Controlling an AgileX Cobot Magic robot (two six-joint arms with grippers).
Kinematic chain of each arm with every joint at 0, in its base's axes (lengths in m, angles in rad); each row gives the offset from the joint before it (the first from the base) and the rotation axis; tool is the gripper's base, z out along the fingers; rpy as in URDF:
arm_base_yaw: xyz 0 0 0.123 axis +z
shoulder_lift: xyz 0 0 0 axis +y
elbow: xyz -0.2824 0 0.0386 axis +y
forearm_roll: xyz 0.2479 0 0.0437 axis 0.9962 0 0.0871
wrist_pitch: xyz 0 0 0 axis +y
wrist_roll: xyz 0.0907 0 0.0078 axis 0.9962 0 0.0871
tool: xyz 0 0 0 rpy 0 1.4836 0
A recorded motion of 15 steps. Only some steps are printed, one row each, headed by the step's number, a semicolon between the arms.
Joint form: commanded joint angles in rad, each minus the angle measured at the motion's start. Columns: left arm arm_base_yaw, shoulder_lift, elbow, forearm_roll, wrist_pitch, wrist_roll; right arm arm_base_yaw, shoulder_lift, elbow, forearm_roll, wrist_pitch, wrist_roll.
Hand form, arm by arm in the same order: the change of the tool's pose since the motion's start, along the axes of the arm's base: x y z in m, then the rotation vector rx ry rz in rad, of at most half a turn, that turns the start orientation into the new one. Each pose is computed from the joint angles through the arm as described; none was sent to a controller.
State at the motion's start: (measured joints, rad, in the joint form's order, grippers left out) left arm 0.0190 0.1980 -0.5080 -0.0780 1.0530 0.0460; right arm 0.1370 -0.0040 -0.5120 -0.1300 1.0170 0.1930
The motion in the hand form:
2: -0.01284 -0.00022 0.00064 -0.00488 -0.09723 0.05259; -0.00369 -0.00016 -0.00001 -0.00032 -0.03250 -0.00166
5: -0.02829 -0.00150 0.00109 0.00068 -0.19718 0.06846; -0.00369 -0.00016 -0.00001 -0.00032 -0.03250 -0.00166
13: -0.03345 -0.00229 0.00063 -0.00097 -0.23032 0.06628; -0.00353 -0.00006 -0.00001 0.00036 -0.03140 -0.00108
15: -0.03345 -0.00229 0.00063 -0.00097 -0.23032 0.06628; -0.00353 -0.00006 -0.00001 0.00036 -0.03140 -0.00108
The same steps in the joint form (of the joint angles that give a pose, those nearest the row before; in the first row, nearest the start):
2: 0.0549 -0.0920 0.0070 -0.0089 -0.0120 -0.0011; -0.0070 -0.0260 0.0020 0.0029 -0.0090 -0.0070
5: 0.0720 -0.1920 0.0070 -0.0100 -0.0120 -0.0010; -0.0070 -0.0260 0.0020 0.0029 -0.0090 -0.0070
13: 0.0720 -0.2260 0.0080 -0.0140 -0.0120 -0.0010; -0.0070 -0.0250 0.0020 0.0040 -0.0090 -0.0070
15: 0.0720 -0.2260 0.0080 -0.0140 -0.0120 -0.0010; -0.0070 -0.0250 0.0020 0.0040 -0.0090 -0.0070

